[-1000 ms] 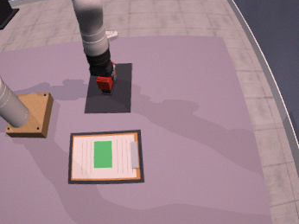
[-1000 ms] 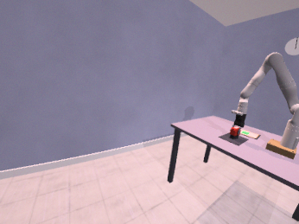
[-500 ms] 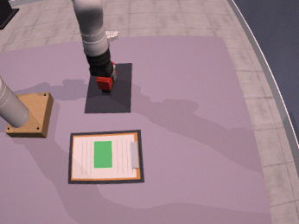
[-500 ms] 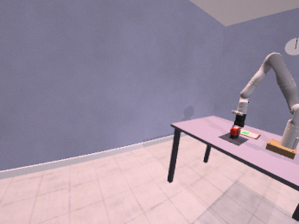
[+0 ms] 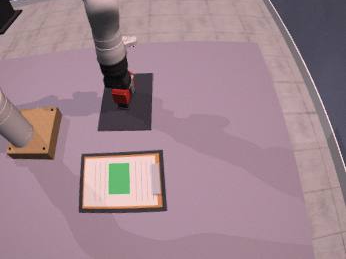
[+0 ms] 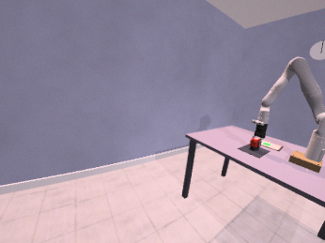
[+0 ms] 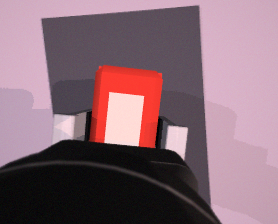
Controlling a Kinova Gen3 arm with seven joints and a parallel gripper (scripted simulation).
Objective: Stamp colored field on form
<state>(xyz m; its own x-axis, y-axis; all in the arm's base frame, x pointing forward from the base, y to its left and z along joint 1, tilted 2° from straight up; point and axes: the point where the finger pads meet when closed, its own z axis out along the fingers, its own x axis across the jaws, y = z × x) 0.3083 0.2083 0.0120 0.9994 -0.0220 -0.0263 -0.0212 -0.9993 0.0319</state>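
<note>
Now: hand 20 mm above the stamp. The rest, counted from my hand: mat 70 mm below; clipboard 270 mm to the right, 70 mm below, 60 mm ahead.
</note>
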